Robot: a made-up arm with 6 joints. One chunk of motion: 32 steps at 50 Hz.
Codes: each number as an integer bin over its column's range. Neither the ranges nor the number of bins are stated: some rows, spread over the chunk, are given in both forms.
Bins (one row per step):
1: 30 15 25 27 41 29
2: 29 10 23 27 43 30
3: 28 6 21 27 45 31
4: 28 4 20 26 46 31
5: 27 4 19 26 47 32
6: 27 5 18 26 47 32
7: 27 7 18 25 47 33
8: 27 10 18 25 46 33
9: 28 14 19 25 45 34
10: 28 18 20 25 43 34
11: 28 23 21 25 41 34
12: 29 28 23 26 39 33
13: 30 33 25 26 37 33
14: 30 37 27 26 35 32
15: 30 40 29 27 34 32
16: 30 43 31 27 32 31
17: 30 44 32 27 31 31
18: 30 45 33 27 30 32
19: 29 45 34 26 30 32
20: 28 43 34 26 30 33
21: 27 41 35 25 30 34
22: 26 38 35 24 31 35
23: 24 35 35 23 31 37
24: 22 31 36 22 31 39
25: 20 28 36 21 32 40
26: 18 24 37 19 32 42
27: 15 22 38 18 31 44
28: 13 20 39 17 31 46
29: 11 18 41 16 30 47
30: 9 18 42 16 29 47
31: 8 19 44 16 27 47
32: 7 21 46 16 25 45
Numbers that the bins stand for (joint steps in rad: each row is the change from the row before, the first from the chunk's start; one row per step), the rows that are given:
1: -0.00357 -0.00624 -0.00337 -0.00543 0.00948 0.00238
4: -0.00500 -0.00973 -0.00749 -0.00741 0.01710 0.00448
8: -0.00571 -0.00783 -0.00914 -0.00940 0.01710 0.00657
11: -0.00500 -0.00370 -0.00667 -0.00940 0.00948 0.00762
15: -0.00357 0.00170 -0.00006 -0.00543 -0.00119 0.00552
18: -0.00357 0.00329 0.00324 -0.00543 -0.00729 0.00552
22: -0.00643 0.00106 0.00489 -0.01138 -0.00576 0.00867
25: -0.01071 -0.00211 0.00571 -0.01733 -0.00424 0.01390
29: -0.01714 -0.00529 0.00984 -0.02725 -0.00729 0.02124
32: -0.02000 -0.00433 0.01397 -0.02725 -0.01490 0.01914
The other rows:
2: -0.00429 -0.00783 -0.00502 -0.00543 0.01252 0.00343
3: -0.00500 -0.00910 -0.00667 -0.00543 0.01557 0.00448
5: -0.00571 -0.00973 -0.00832 -0.00741 0.01862 0.00552
6: -0.00571 -0.00941 -0.00914 -0.00741 0.01862 0.00552
7: -0.00571 -0.00878 -0.00914 -0.00940 0.01862 0.00657
9: -0.00500 -0.00656 -0.00832 -0.00940 0.01557 0.00762
10: -0.00500 -0.00529 -0.00749 -0.00940 0.01252 0.00762
12: -0.00429 -0.00211 -0.00502 -0.00741 0.00643 0.00657
13: -0.00357 -0.00052 -0.00337 -0.00741 0.00338 0.00657
14: -0.00357 0.00075 -0.00171 -0.00741 0.00033 0.00552
16: -0.00357 0.00265 0.00159 -0.00543 -0.00424 0.00448
17: -0.00357 0.00297 0.00241 -0.00543 -0.00576 0.00448
19: -0.00429 0.00329 0.00406 -0.00741 -0.00729 0.00552
20: -0.00500 0.00265 0.00406 -0.00741 -0.00729 0.00657
21: -0.00571 0.00202 0.00489 -0.00940 -0.00729 0.00762
23: -0.00786 0.00011 0.00489 -0.01337 -0.00576 0.01076
24: -0.00929 -0.00116 0.00571 -0.01535 -0.00576 0.01286
26: -0.01214 -0.00338 0.00654 -0.02130 -0.00424 0.01600
27: -0.01429 -0.00402 0.00737 -0.02329 -0.00576 0.01810
28: -0.01571 -0.00465 0.00819 -0.02527 -0.00576 0.02019
30: -0.01857 -0.00529 0.01067 -0.02725 -0.00881 0.02124
31: -0.01929 -0.00497 0.01232 -0.02725 -0.01186 0.02124

